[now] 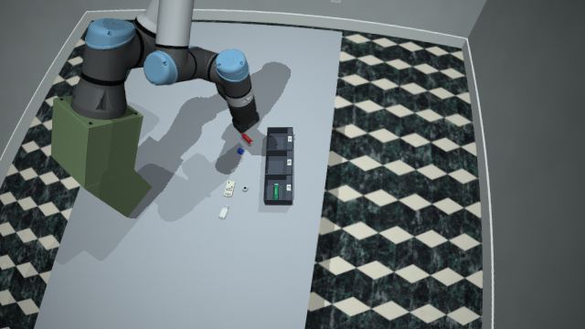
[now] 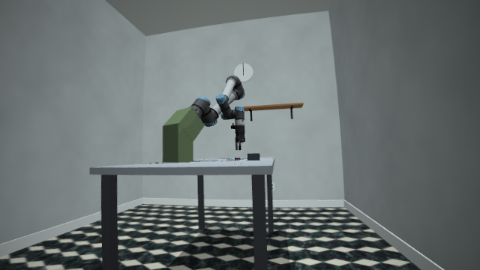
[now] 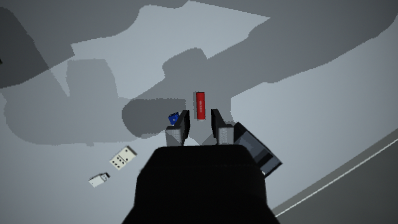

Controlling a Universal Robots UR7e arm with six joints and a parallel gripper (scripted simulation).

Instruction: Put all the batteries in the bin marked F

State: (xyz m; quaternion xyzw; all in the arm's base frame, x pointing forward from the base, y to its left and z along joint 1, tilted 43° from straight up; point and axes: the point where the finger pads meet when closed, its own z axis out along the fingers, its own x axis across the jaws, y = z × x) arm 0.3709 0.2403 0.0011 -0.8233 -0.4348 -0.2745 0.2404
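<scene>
Now: the red battery 9 cm below my hand. The rest, counted from my hand: dark bin: 14 cm ahead, 7 cm below, 6 cm to the right; then blue die: 9 cm below, 5 cm to the right, 1 cm behind; then ring-shaped part: 17 cm to the right, 9 cm below, 6 cm ahead.
</scene>
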